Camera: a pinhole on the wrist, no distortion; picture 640 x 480 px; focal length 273.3 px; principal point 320.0 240.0 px. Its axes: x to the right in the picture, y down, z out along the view. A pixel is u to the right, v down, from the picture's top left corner.
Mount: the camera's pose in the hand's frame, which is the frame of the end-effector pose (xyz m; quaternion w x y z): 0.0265 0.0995 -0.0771 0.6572 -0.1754 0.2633 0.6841
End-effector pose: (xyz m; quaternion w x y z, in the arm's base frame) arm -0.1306 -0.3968 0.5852 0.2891 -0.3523 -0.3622 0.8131
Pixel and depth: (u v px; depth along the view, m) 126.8 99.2 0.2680
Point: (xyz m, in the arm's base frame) -0.4537 -0.3959 0.5401
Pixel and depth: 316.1 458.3 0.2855
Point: -0.2322 -0.7414 0.5259
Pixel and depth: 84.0 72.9 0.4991
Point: -0.8012 -0.3287 0.6601
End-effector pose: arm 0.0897 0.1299 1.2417 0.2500 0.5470 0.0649 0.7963
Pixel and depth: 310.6 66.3 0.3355
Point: 0.0736 -0.0198 1.6473
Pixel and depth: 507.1 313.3 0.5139
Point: 0.0191 -0.5289 1.4893
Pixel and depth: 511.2 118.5 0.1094
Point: -0.0433 -0.0210 1.3784
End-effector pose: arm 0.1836 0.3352 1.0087 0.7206 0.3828 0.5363 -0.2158
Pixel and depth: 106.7 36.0 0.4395
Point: 0.6462 0.0885 0.6940
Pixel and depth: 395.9 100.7 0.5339
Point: 0.8206 0.5186 0.8889
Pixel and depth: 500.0 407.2 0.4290
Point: 0.6156 0.5660 1.4090
